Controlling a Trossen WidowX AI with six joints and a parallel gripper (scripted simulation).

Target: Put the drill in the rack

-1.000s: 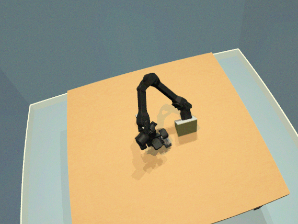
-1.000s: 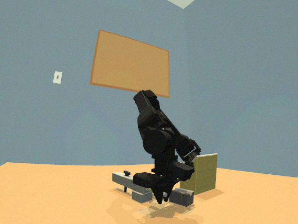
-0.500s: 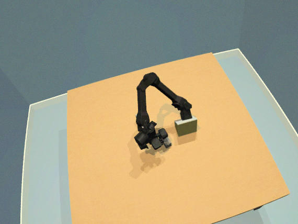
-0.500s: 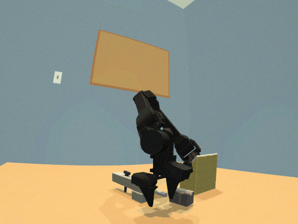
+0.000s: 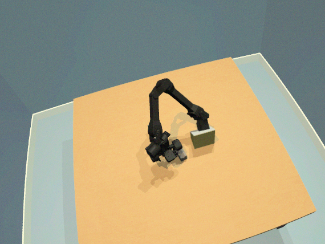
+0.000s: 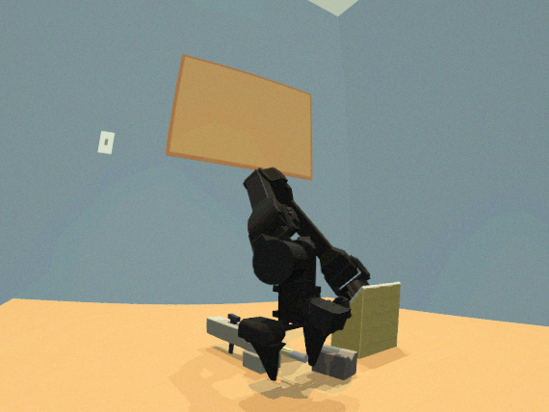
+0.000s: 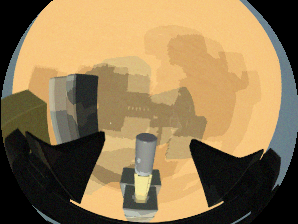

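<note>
Right now the grey v-grooved rack is 80 mm behind my gripper tip and 10 mm to the right of it. The rest, counted from my gripper tip: grey drill fixture: 130 mm to the right, 50 mm ahead, 30 mm above; dark key: 160 mm to the right, 60 mm ahead, 40 mm above.
</note>
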